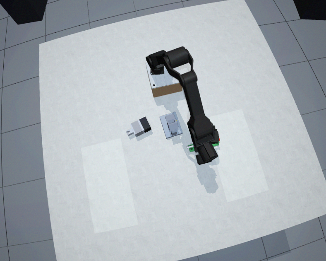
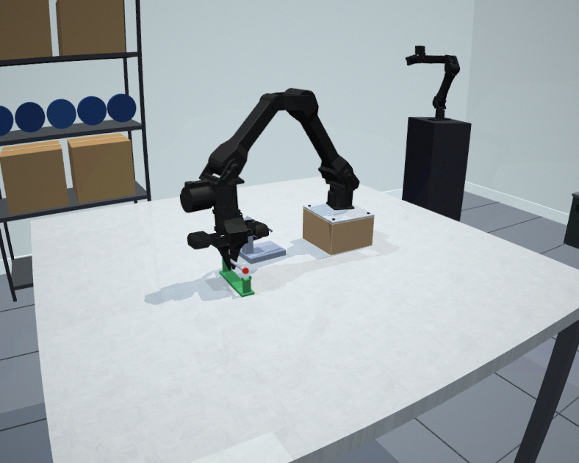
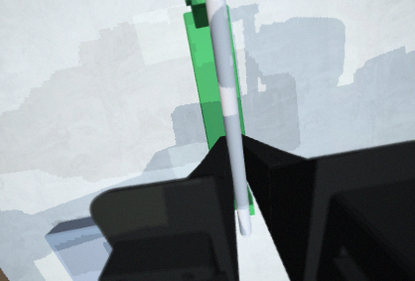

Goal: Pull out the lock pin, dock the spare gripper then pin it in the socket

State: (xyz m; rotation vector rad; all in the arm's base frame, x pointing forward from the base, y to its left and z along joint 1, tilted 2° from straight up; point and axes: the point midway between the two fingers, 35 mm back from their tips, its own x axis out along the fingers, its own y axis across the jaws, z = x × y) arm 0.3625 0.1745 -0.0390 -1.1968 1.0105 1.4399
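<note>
Right now the green rack is 2 cm to the left of my gripper tip and 1 cm behind it. The rest, counted from my gripper tip: grey mount: 12 cm to the right, 9 cm behind, 3 cm above; spare gripper: 28 cm to the right, 10 cm behind, 1 cm below.
</note>
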